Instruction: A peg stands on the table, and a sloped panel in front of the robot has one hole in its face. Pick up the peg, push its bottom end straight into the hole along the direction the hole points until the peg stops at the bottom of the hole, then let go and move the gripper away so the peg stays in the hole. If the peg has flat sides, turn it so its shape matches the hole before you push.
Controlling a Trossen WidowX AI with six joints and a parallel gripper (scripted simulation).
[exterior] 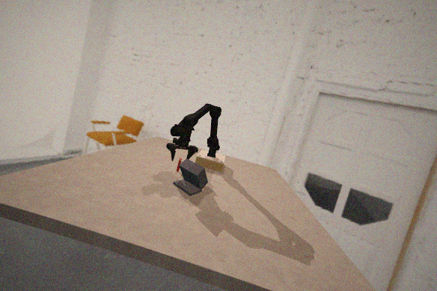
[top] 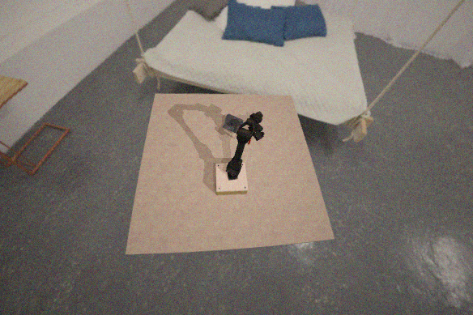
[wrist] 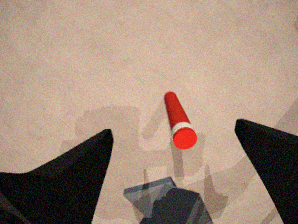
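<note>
The red peg lies 1 cm below my gripper tip. Round my gripper tip: grey sloped panel (16 cm ahead, 11 cm to the left, 1 cm above).
</note>
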